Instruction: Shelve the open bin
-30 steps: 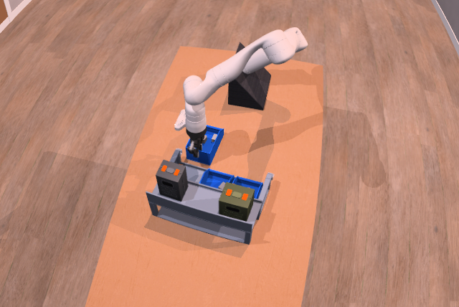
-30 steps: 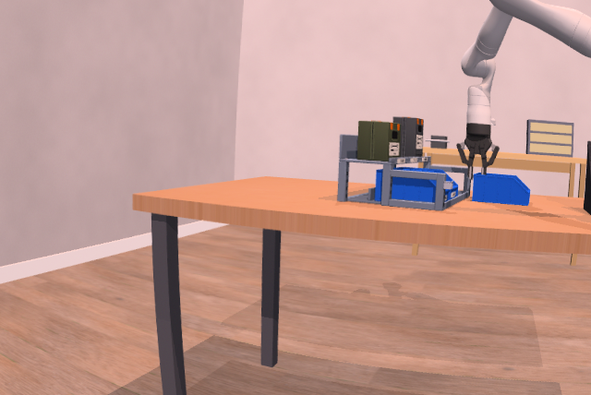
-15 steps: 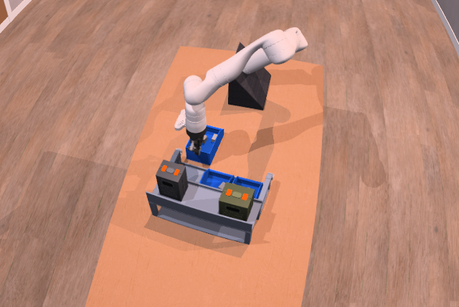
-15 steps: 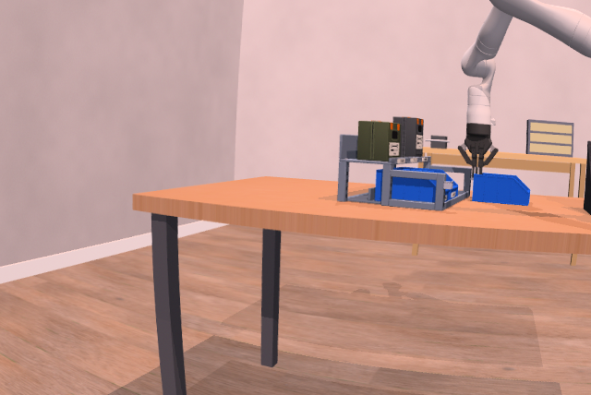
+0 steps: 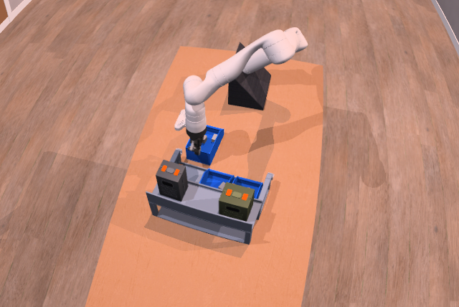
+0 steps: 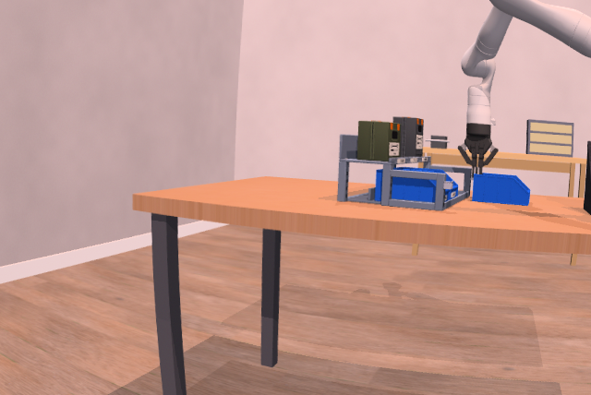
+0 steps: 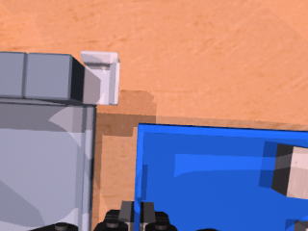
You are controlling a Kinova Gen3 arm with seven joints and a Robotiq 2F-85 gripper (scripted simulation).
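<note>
Right now my hand is 11 cm past the grey block and 6 cm above it. Also, from my hand: grey shelf: 17 cm ahead, 8 cm to the left, 1 cm below; dark grey box: 22 cm ahead, 9 cm above, 5 cm to the right; olive box: 26 cm ahead, 18 cm to the left, 8 cm above.
</note>
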